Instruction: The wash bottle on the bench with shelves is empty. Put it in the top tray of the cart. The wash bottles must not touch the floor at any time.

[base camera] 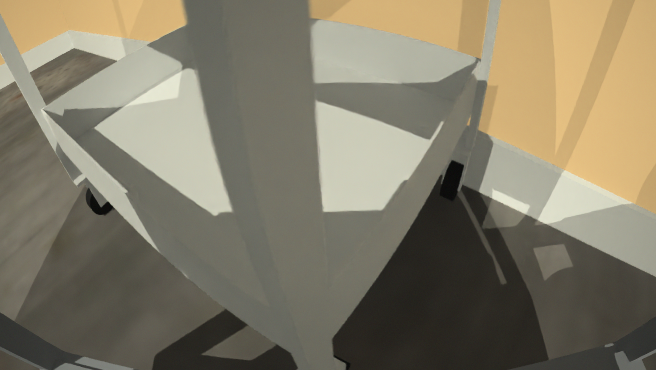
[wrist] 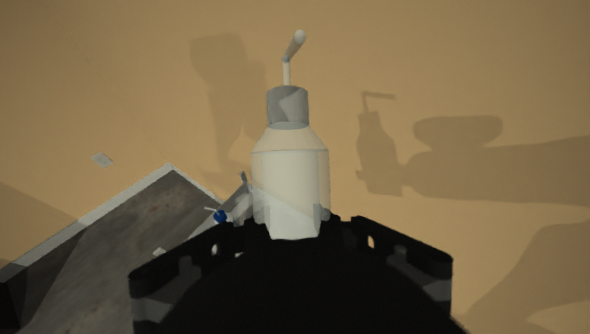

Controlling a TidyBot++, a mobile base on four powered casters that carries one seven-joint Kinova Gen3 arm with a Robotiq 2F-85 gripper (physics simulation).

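Frame: origin at the arm's base, x ahead, y left, z up, level; metres.
Seen in the pictures: gripper, between the fingertips: (wrist: 291, 214).
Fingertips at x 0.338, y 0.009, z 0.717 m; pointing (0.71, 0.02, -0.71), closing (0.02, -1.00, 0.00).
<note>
Offsets run from my fingertips to a thing's top centre. "pt": to the spot under its first point.
A white wash bottle @[0.003 m ahead, 0.001 m right, 0.141 m up] (wrist: 290, 175) with a grey cap and a bent spout is upright in the wrist view. My gripper (wrist: 291, 214) is shut on its lower body and holds it in the air. The cart (base camera: 272, 165) is very close in the base camera: a near corner post crosses the middle, in front of a lower tray (base camera: 380, 47). In the wrist view, part of a light grey edge, apparently the cart's top tray @[pt 0.279 m ahead, 0.223 m left, 0.438 m down] (wrist: 236, 201), shows left of and behind the bottle. The rest of that tray is hidden by the gripper and bottle.
A small blue-capped item @[0.161 m ahead, 0.226 m left, 0.278 m down] (wrist: 220, 216) with a thin spout shows at the grey edge. Orange walls (base camera: 595, 100) (wrist: 450, 60) with a white baseboard (base camera: 600, 202) stand behind the cart. Black casters (base camera: 452, 180) (base camera: 99, 202) show under it. Shadows fall on the wall.
</note>
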